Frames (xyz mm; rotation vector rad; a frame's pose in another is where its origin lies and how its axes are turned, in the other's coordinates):
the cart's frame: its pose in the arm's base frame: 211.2 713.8 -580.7 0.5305 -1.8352 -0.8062
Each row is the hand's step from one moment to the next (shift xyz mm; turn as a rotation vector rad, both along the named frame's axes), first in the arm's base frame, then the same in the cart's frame.
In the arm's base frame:
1: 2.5 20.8 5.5 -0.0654 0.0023 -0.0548
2: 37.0 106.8 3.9 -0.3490 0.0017 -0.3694
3: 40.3 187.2 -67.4 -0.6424 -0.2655 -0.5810
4: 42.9 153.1 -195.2 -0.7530 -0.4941 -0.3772
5: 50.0 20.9 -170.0 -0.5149 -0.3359 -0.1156
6: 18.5 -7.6 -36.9 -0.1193 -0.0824 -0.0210
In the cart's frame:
1: -11.6 18.2 2.2 -0.0108 -0.0390 0.0751
2: -84.0 75.6 -4.6 -0.0989 -0.2718 0.4178
3: -184.4 77.8 33.7 0.0618 -0.6101 0.6668
4: -242.7 -39.1 54.5 0.3869 -0.6163 0.6511
5: -140.2 -110.4 3.6 0.3527 -0.3156 0.4091
6: -25.2 -32.2 -9.7 0.0884 -0.0720 0.0920

